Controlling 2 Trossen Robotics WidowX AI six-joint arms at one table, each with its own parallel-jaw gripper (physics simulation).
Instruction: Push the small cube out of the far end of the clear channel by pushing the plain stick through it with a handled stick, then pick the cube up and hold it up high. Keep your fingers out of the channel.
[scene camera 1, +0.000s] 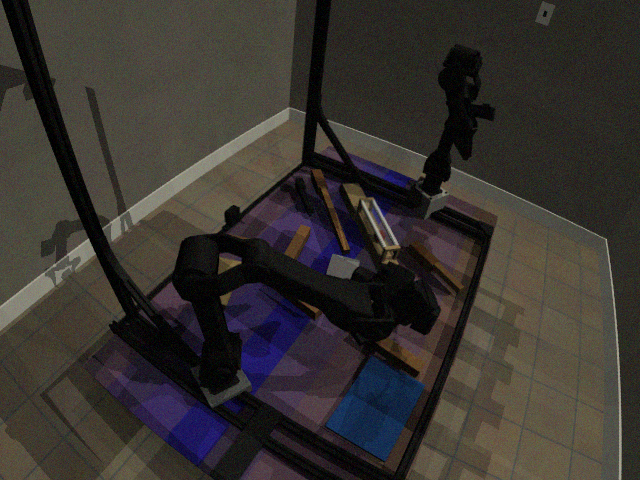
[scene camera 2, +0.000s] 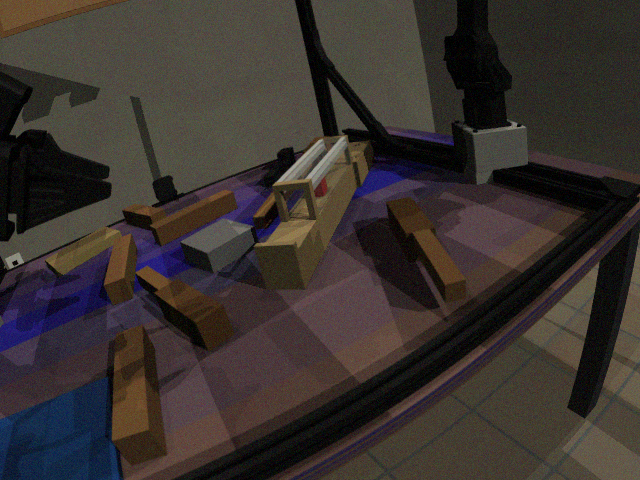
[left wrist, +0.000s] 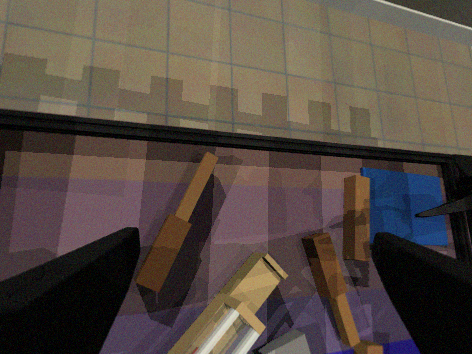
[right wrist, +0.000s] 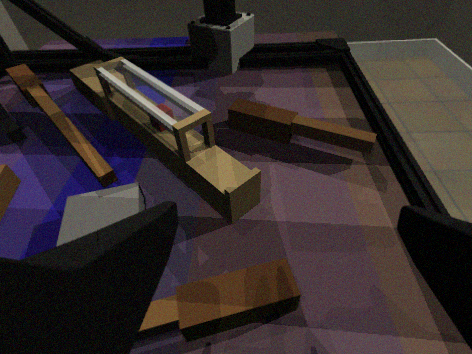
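Observation:
The clear channel (scene camera 1: 373, 221) (scene camera 2: 330, 165) (right wrist: 145, 100) has pale rails on a long wooden base. A small red cube (scene camera 2: 321, 187) (right wrist: 163, 116) sits inside it. A handled stick (scene camera 1: 436, 266) (scene camera 2: 439, 258) (left wrist: 165, 255) (right wrist: 262, 121) lies beside the channel; another (scene camera 2: 191, 310) (left wrist: 327, 270) (right wrist: 240, 300) lies off its near end in the right wrist view. I cannot tell which bar is the plain stick. My right gripper (scene camera 2: 110, 179) (right wrist: 285, 214) is open and empty above the table, short of the channel's near end. My left gripper (scene camera 1: 491, 112) (left wrist: 256, 241) is open and empty, raised high.
A grey block (scene camera 1: 342, 266) (scene camera 2: 211, 245) (right wrist: 100, 205) stands beside the channel. A long handled stick (scene camera 1: 330, 209) (right wrist: 67, 127) lies on that side too. A wooden block (scene camera 2: 136, 397) (left wrist: 356, 217) lies at the blue mat (scene camera 1: 377, 408) (scene camera 2: 56, 434). Black rails edge the table.

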